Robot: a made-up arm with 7 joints.
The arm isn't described. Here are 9 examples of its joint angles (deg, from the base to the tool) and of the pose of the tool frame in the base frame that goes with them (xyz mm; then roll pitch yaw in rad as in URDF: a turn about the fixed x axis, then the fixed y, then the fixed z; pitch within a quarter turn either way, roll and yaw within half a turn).
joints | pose
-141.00 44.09 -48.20 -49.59 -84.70 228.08 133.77 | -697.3 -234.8 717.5 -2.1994 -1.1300 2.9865
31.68 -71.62 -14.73 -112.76 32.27 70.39 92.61 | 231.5 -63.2 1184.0 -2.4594 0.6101 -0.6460
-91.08 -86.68 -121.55 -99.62 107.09 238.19 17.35 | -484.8 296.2 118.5 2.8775 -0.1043 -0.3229
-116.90 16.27 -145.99 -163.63 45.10 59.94 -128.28 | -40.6 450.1 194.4 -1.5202 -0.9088 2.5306
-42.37 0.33 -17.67 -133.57 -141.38 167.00 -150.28 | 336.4 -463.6 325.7 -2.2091 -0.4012 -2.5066
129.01 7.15 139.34 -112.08 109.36 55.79 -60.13 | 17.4 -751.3 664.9 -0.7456 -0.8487 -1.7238
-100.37 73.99 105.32 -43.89 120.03 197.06 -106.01 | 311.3 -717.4 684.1 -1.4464 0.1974 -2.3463
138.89 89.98 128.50 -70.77 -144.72 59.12 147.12 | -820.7 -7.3 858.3 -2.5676 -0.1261 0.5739
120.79 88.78 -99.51 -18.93 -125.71 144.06 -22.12 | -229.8 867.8 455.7 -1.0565 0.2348 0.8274
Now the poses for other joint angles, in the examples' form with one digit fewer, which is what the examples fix.
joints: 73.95 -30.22 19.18 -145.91 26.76 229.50 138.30
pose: -10 501 662 -0.853 0.990 0.330
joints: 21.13 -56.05 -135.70 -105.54 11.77 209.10 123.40
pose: -325 -612 224 -2.904 1.021 1.425
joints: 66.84 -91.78 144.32 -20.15 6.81 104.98 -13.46
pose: -468 -795 275 2.658 0.201 -1.846
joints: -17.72 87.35 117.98 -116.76 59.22 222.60 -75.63
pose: 318 513 709 -1.722 -0.484 -0.223
